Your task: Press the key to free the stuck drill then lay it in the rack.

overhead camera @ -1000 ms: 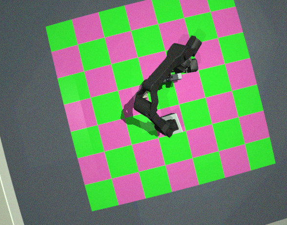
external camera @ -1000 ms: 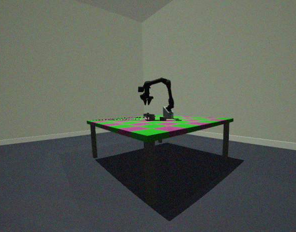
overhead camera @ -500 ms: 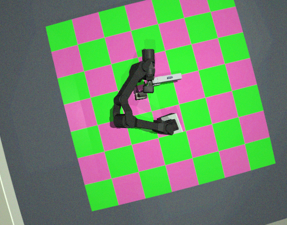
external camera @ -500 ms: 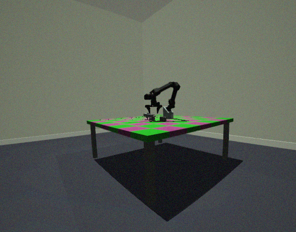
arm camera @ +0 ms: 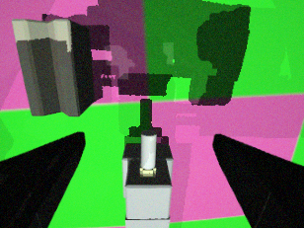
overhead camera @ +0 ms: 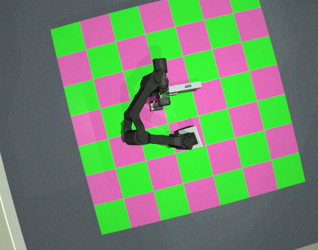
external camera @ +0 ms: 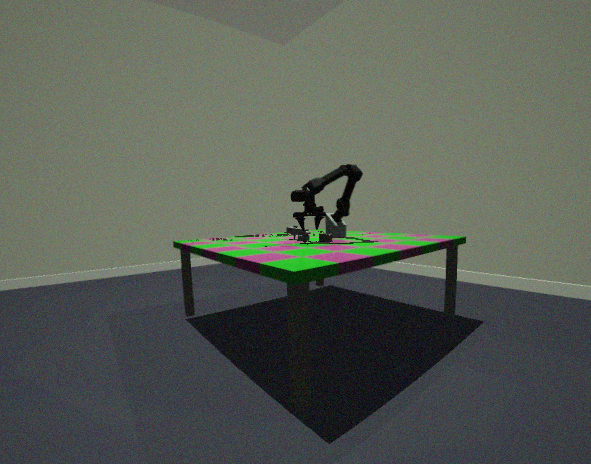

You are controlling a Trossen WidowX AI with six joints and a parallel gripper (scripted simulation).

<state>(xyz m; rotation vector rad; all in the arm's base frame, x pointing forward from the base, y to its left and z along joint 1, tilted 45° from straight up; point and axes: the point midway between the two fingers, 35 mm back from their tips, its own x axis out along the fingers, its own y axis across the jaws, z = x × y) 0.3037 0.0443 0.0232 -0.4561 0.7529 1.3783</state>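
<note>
Now: gripper tip 7 cm to the left of the drill, 1 cm past it and 1 cm above it. Also, from my gripper tip: small dark pin 15 cm to the right, 3 cm behind, 1 cm below; then grey holder block 12 cm to the right, 3 cm behind, 2 cm below; then rack 7 cm behind, 6 cm to the left, 4 cm below.
</note>
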